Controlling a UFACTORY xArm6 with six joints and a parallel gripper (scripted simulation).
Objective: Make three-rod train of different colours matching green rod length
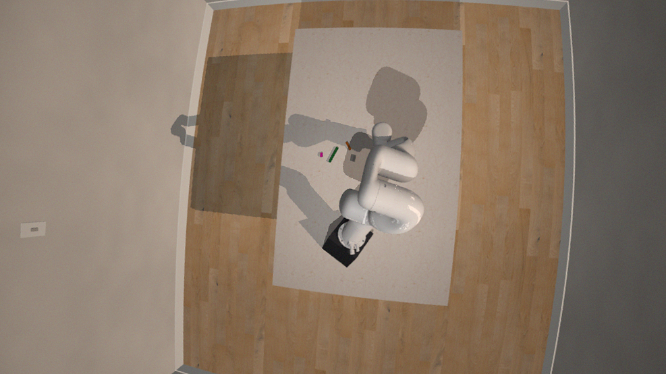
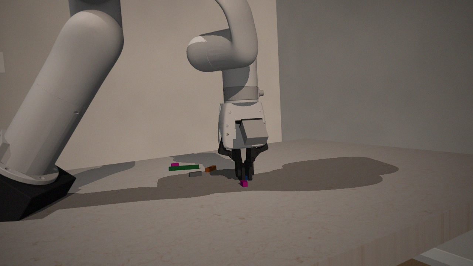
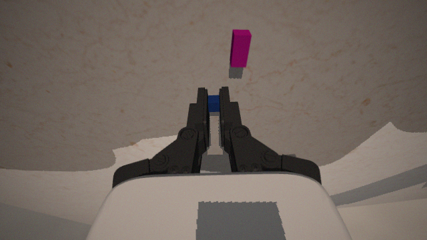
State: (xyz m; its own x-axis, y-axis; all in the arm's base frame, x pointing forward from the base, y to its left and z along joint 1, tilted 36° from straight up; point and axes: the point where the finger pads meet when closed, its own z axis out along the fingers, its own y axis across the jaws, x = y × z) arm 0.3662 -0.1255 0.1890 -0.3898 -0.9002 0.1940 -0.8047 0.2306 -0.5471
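Now: hand 20 mm above the blue rod. From my hand the other things lie so: green rod (230 mm to the left, 20 mm below); then grey rod (30 mm behind, 130 mm to the left, 20 mm below); then orange rod (30 mm ahead, 150 mm to the left, 20 mm below).
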